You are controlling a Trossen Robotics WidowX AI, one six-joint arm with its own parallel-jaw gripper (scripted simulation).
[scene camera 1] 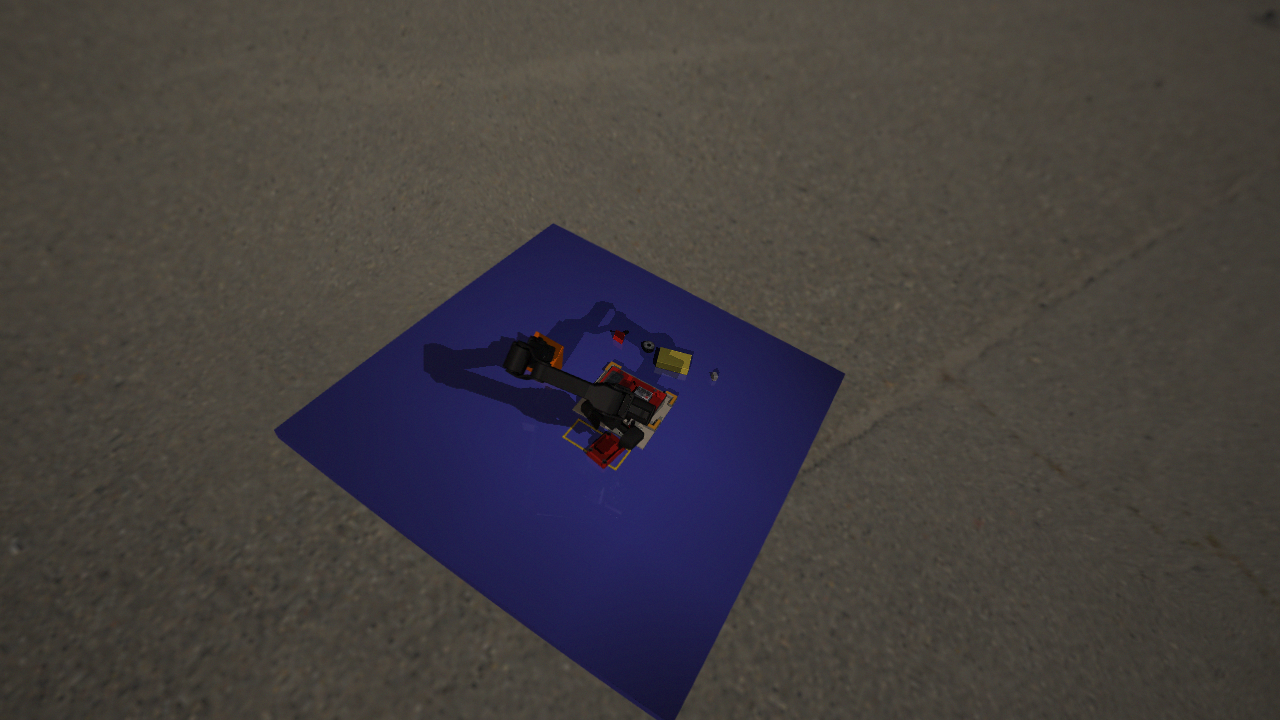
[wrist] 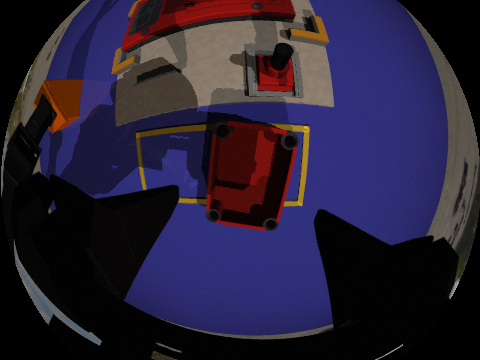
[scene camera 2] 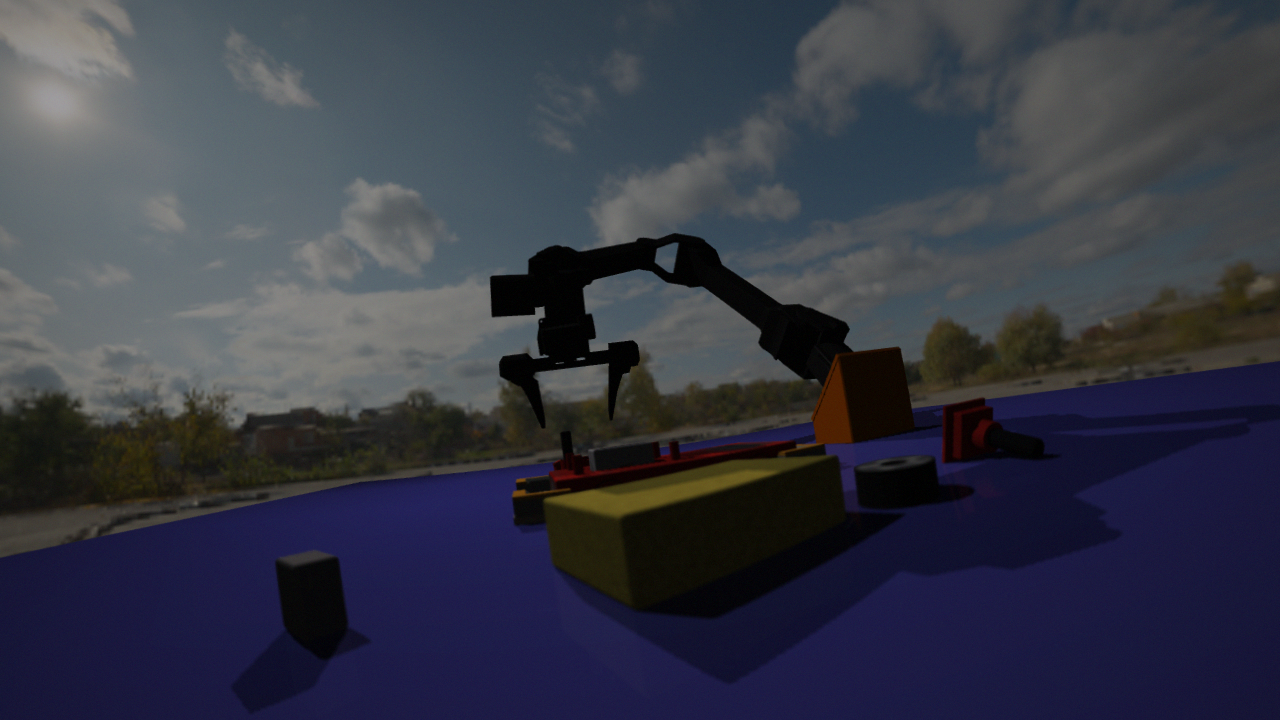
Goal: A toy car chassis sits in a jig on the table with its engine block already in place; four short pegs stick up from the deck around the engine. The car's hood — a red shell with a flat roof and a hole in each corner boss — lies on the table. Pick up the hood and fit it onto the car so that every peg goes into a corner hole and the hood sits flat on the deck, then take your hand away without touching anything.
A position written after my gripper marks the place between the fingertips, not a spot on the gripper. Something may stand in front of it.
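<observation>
There is a red hood (scene camera 1: 606, 449), and there is a grey engine block (scene camera 2: 606, 458), which is out of frame in the wrist view. The black wheel (scene camera 2: 899, 482) is likewise out of frame in the wrist view. I see a black shaft (scene camera 2: 968, 428) and a small dark cube (scene camera 2: 310, 586) too. A beige jig (scene camera 2: 528, 507) is in view as well, and I find the jig again at (scene camera 1: 658, 417) and, in my wrist view, the jig (wrist: 215, 64). As for my gripper (scene camera 2: 577, 424), it is open and holds nothing; I also see my gripper (scene camera 1: 608, 438) and, from the wrist, the gripper (wrist: 248, 205).
</observation>
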